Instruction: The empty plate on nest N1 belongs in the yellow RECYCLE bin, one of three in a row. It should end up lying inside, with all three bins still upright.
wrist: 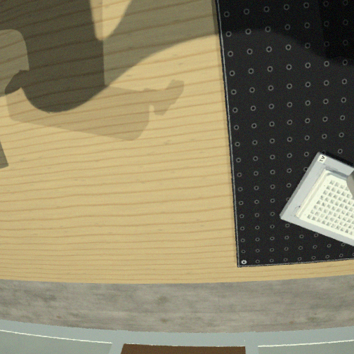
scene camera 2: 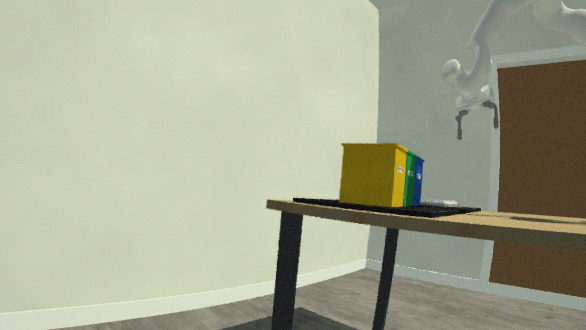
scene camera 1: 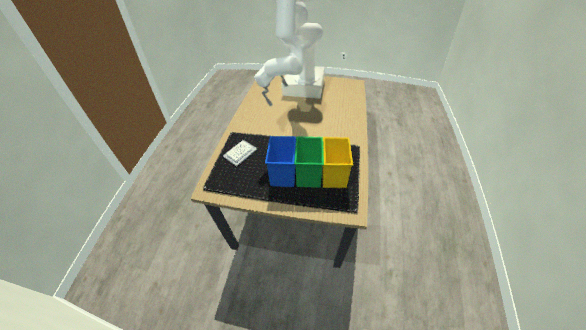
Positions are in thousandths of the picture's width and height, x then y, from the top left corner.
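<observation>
There's a yellow bin here, and you'd find it in scene camera 2 (636,526). The bin is in scene camera 1 (576,471) too, but in the wrist view it's out of frame.
</observation>
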